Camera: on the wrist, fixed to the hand. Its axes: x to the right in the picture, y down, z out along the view.
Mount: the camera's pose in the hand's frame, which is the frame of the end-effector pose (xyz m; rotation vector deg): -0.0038 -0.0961 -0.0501 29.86 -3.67 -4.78
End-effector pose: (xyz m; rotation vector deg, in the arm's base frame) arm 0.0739 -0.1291 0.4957 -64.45 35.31 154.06
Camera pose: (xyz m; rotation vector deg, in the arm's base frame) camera 0.1378 -0.0640 0.4370 -51.10 65.41 130.57
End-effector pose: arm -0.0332 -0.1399 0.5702 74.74 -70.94 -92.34
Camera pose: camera 0.0202 -0.1207 0.4778 94.10 -99.76 -82.79
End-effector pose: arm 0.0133 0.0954 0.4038 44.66 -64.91 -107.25
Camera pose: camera 0.0257 0.1050 0.2965 61.23 -96.52 -96.87
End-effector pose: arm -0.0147 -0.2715 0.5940 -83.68 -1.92 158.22
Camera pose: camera 0.0294 -0.1750 0.5716 -68.63 32.28 142.03
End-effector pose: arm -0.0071 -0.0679 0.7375 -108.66 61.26 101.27
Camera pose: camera 0.0965 -0.0379 0.7263 -87.54 71.97 75.94
